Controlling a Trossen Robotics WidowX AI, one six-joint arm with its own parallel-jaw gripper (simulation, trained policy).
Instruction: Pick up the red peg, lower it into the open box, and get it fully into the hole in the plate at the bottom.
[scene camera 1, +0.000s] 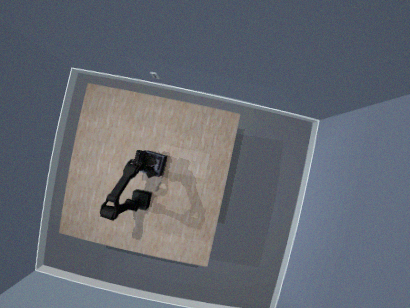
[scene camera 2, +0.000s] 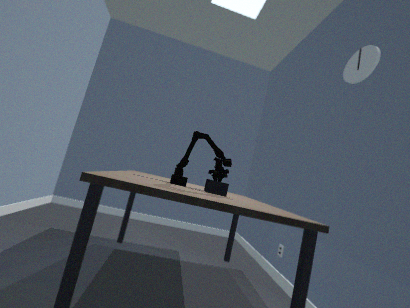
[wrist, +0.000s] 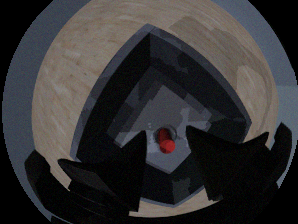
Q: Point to a grey plate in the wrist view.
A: At 160, 108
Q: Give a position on a dark box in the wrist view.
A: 151, 54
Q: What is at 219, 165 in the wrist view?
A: My gripper.
